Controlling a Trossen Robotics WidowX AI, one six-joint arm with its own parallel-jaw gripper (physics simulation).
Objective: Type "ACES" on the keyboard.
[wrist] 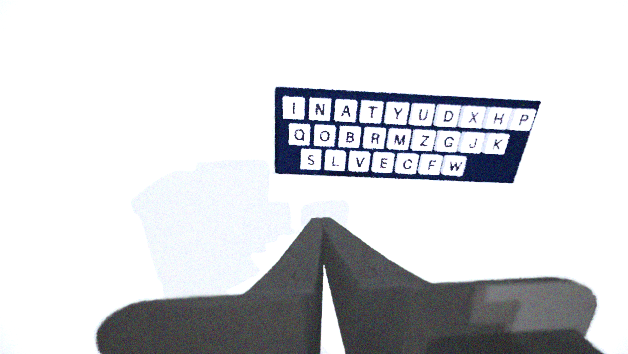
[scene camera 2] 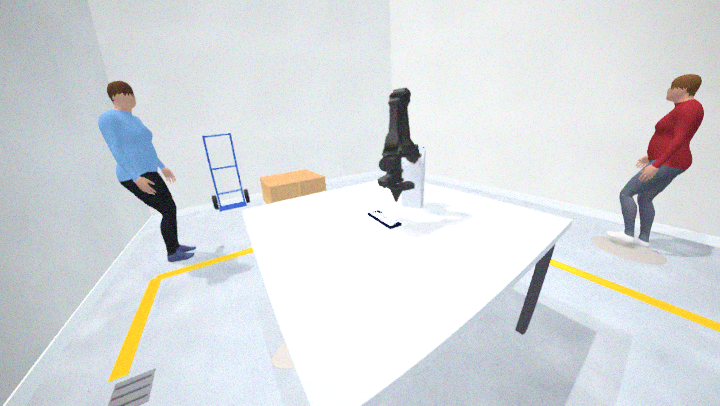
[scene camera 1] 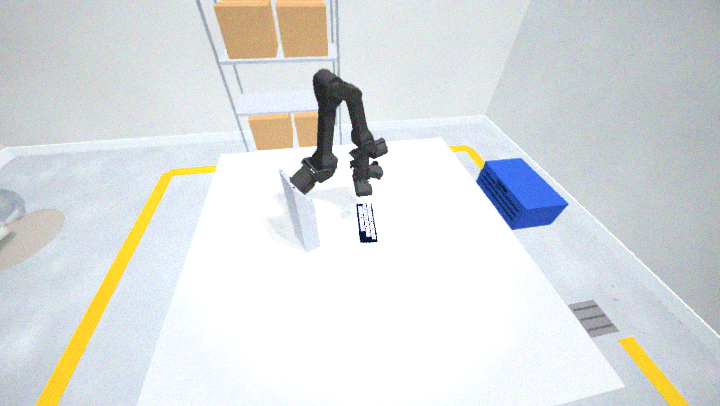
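Pixels of known places: gripper, fingertip midpoint: (wrist: 320,226) (scene camera 2: 396,201); arm's base, origin of the base link: (scene camera 2: 413,156) (scene camera 1: 297,186).
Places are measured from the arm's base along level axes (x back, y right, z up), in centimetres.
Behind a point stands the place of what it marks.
Note:
The dark blue keyboard (scene camera 1: 361,235) {x -20.7, y -6.3, z -27.0 cm} (scene camera 2: 389,225) {x -20.5, y -23.8, z -26.9 cm} (wrist: 492,171) {x -21.2, y -5.8, z -27.0 cm} lies flat on the white table (scene camera 1: 363,322) {x -29.2, y 25.7, z -28.3 cm} (scene camera 2: 352,287) {x -41.8, y -59.7, z -28.3 cm}, with white letter keys in three rows. In the wrist view, the A key (wrist: 345,111) {x -21.0, y -19.6, z -26.5 cm} is third in the top row. The S key (wrist: 311,160) {x -16.5, y -20.6, z -26.5 cm} is leftmost in the bottom row, with the E key (wrist: 383,163) {x -18.5, y -15.0, z -26.5 cm} and the C key (wrist: 407,163) {x -19.2, y -13.2, z -26.5 cm} side by side farther right. My gripper (scene camera 1: 363,194) {x -16.2, y -20.2, z -17.0 cm} (scene camera 2: 396,200) {x -16.2, y -20.2, z -17.0 cm} (wrist: 320,226) {x -16.2, y -20.2, z -17.0 cm} is shut and empty, raised above the table. In the wrist view its tips show below the S and L keys, outside the keyboard's edge, covering no key.
A white upright panel (scene camera 1: 302,219) {x -2.9, y 5.7, z -9.1 cm} (scene camera 2: 414,186) stands beside the keyboard, at the arm's base. Beyond the table are a blue box (scene camera 1: 529,186), a shelf rack (scene camera 1: 277,61), a hand truck (scene camera 2: 223,167), cardboard boxes (scene camera 2: 292,186) and two people (scene camera 2: 132,146) (scene camera 2: 675,131).

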